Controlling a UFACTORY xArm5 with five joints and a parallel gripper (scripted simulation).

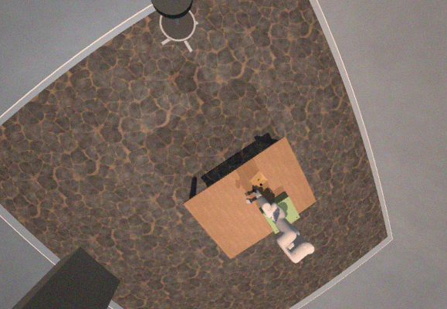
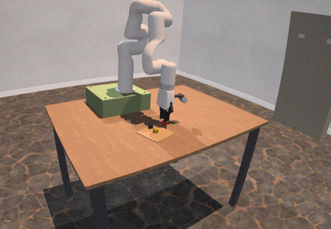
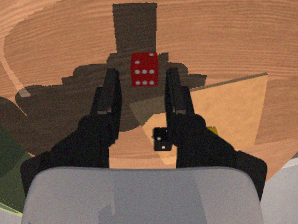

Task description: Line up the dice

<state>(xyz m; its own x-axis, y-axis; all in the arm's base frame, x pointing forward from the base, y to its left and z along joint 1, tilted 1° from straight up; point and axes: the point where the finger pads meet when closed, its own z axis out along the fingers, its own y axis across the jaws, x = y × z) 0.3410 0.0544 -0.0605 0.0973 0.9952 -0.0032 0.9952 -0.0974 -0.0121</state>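
My hand is 40 mm above the red die. Also, from my hand: black die: 10 mm ahead, 90 mm to the right, 30 mm below; yellow die: 60 mm ahead, 100 mm to the right, 30 mm below; tan mat: 60 mm ahead, 100 mm to the right, 40 mm below.
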